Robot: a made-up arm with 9 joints.
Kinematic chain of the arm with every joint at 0, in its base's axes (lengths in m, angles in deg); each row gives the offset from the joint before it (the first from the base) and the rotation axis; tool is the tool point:
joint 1: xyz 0 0 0.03 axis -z
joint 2: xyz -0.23 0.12 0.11 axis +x
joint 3: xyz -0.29 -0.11 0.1 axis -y
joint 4: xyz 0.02 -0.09 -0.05 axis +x
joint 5: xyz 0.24 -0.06 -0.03 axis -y
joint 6: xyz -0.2 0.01 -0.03 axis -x
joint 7: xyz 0 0.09 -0.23 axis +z
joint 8: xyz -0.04 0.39 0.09 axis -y
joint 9: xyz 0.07 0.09 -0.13 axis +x
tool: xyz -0.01 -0.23 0
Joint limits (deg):
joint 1: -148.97..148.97
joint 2: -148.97..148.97
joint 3: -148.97..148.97
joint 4: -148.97..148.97
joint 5: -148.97..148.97
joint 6: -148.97..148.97
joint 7: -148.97..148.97
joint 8: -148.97..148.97
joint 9: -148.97..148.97
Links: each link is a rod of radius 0.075 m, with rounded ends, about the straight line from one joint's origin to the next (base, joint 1, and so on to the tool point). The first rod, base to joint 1, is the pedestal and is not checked.
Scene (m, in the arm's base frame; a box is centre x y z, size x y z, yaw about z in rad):
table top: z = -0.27
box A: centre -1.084 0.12 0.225 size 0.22 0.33 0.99 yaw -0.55
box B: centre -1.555 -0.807 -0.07 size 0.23 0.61 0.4 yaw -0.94
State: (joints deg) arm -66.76 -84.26 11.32 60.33 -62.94 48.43 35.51 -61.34 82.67
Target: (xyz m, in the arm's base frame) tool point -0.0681 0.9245 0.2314
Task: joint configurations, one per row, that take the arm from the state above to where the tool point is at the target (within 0.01 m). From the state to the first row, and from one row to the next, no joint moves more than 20 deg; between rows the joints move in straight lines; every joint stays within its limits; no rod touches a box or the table.
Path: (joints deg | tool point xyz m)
1: -74.23 -95.04 3.22 63.10 -70.68 30.23 41.30 -74.82 80.16 | -0.6548 -0.7226 0.8444
2: -81.69 -105.83 -4.87 65.87 -78.43 12.03 47.08 -88.30 77.66 | -0.7607 -0.5434 0.8413
3: -89.16 -116.62 -12.97 68.65 -86.17 -6.17 52.87 -101.78 75.15 | -0.7833 -0.4077 0.8021
4: -96.63 -127.40 -21.06 71.42 -93.91 -24.37 58.65 -115.25 72.64 | -0.7444 -0.3452 0.7717
5: -104.09 -138.18 -29.16 74.19 -101.66 -42.57 64.44 -128.73 70.13 | -0.6745 -0.3631 0.7637
6: -111.56 -148.97 -37.25 76.96 -109.40 -60.77 70.22 -142.21 67.63 | -0.5930 -0.4517 0.7637
7: -93.78 -142.95 -35.21 68.09 -109.99 -46.78 63.47 -132.61 71.69 | -0.7207 -0.1150 0.7324
8: -76.00 -136.92 -33.17 59.22 -110.58 -32.78 56.71 -123.01 75.76 | -0.7083 0.2283 0.6585
9: -58.23 -130.90 -31.13 50.35 -111.17 -18.79 49.95 -113.41 79.82 | -0.5870 0.5149 0.5491
10: -40.45 -124.87 -29.09 41.48 -111.77 -4.80 43.20 -103.82 83.88 | -0.4118 0.7164 0.4236
11: -22.67 -118.85 -27.05 32.61 -112.36 9.19 36.44 -94.22 87.95 | -0.2324 0.8428 0.3081
12: -4.90 -112.83 -25.01 23.74 -112.95 23.19 29.69 -84.62 92.01 | -0.0681 0.9245 0.2314

